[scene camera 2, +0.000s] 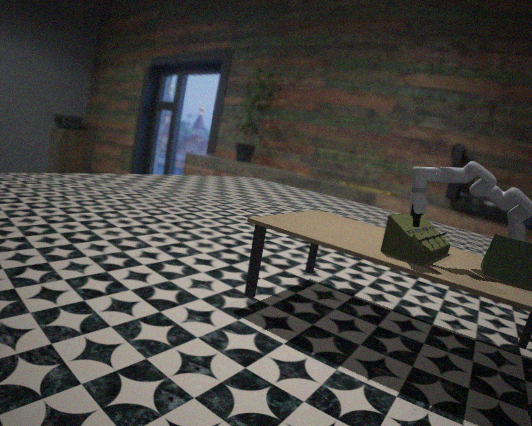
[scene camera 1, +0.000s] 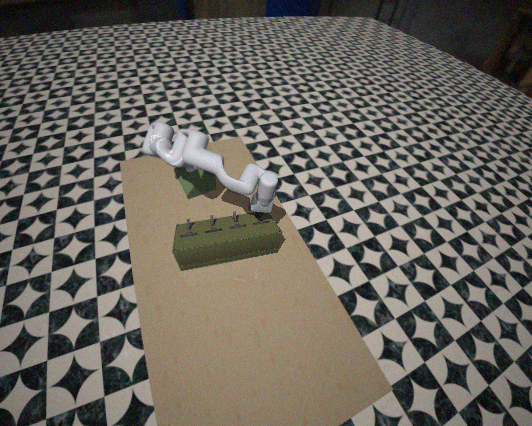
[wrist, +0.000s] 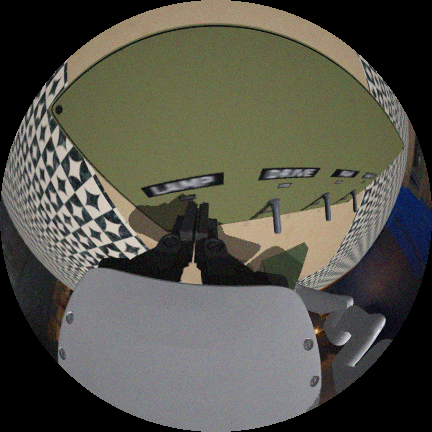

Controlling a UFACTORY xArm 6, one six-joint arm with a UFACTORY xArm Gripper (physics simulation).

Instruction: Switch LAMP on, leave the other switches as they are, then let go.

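Places are measured from the arm's base along level axes (x left, y down, z back), in millimetres.
Pixels of known places: gripper, between the fingertips: (scene camera 2: 415,226) (scene camera 1: 258,216) (wrist: 197,216); arm's base, origin of its link: (scene camera 2: 515,252).
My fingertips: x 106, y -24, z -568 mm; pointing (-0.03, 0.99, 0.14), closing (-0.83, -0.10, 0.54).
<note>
Ahead of a thing's pixels: the offset from my fingertips to its top centre. Level surfaces: height alone.
The olive green switch box (scene camera 1: 227,247) (scene camera 2: 402,242) (wrist: 225,105) stands on the table with its sloped panel towards the arm. The LAMP label {dx +6, dy +26, dz -20 mm} (wrist: 183,185) shows in the wrist view, with a small plate under it. My gripper (scene camera 1: 259,215) (scene camera 2: 416,223) (wrist: 197,216) is shut and empty, with its tips at the panel just below the LAMP label. The LAMP lever is hidden by the fingers, so its position cannot be told. The DRIVE label {dx -107, dy +26, dz +20 mm} (wrist: 289,173) is beside it, and the DRIVE lever {dx -80, dy +31, dz +97 mm} (wrist: 276,216) stands out from the panel.
Two further levers (wrist: 327,207) (wrist: 354,201) stand in the same row past DRIVE. A dark green block (scene camera 1: 196,183) (scene camera 2: 510,262) (wrist: 287,265) is near the arm's base. The tan table {dy +164 mm} (scene camera 1: 250,340) (scene camera 2: 310,227) has its side edge close to the LAMP end of the box.
</note>
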